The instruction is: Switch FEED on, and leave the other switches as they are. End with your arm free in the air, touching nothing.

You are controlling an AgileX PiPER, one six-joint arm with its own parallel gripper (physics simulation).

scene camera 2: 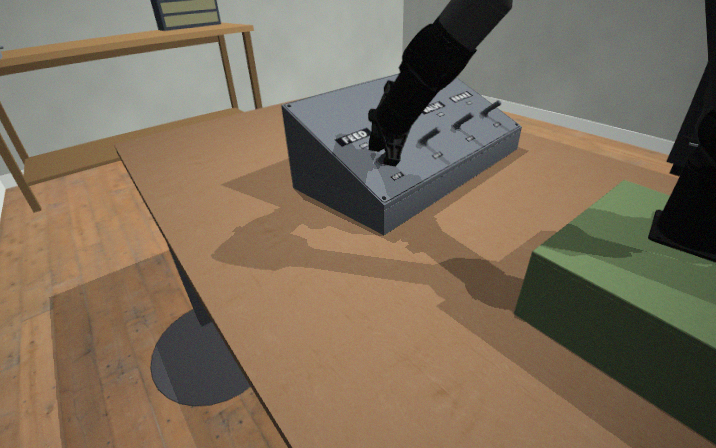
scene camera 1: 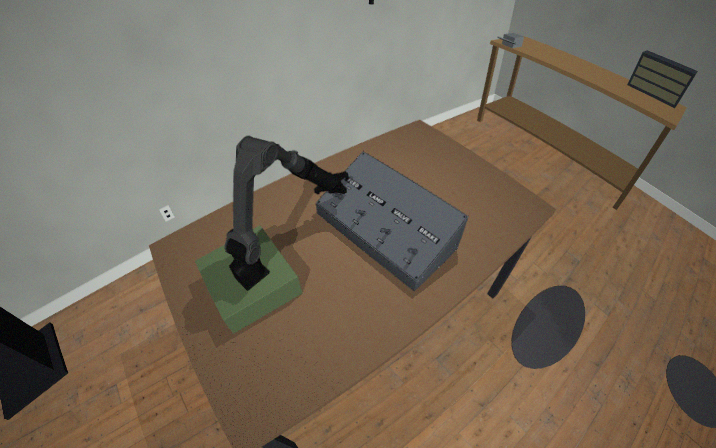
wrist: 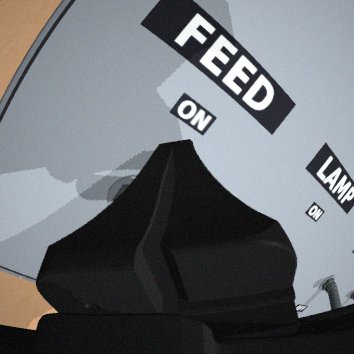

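The sloped grey panel (scene camera 1: 406, 182) (scene camera 2: 316, 113) (wrist: 290, 45) carries switches under FEED (scene camera 1: 353, 183) (scene camera 2: 354, 137) (wrist: 225, 67), LAMP (scene camera 1: 375, 198) (wrist: 337, 177), VALVE (scene camera 1: 401, 215) and BRAKE (scene camera 1: 428, 234) (scene camera 2: 460, 97) labels. My gripper (scene camera 1: 343, 189) (scene camera 2: 391, 160) (wrist: 178, 161) is shut and empty, low over the FEED switch, its tip below the ON mark in the wrist view. It hides most of the FEED lever; its position and any contact cannot be told. The LAMP lever (scene camera 1: 360, 213) (scene camera 2: 428, 137), VALVE lever (scene camera 1: 385, 232) (scene camera 2: 462, 122) and BRAKE lever (scene camera 1: 412, 252) (scene camera 2: 491, 108) lean toward OFF.
The panel stands on a brown table (scene camera 1: 327, 338) (scene camera 2: 369, 327). My arm's base is on a green block (scene camera 1: 264, 311) (scene camera 2: 607, 316). A wooden bench (scene camera 1: 580, 63) (scene camera 2: 105, 44) stands beyond the table. The LAMP lever is the nearest neighbour to the gripper.
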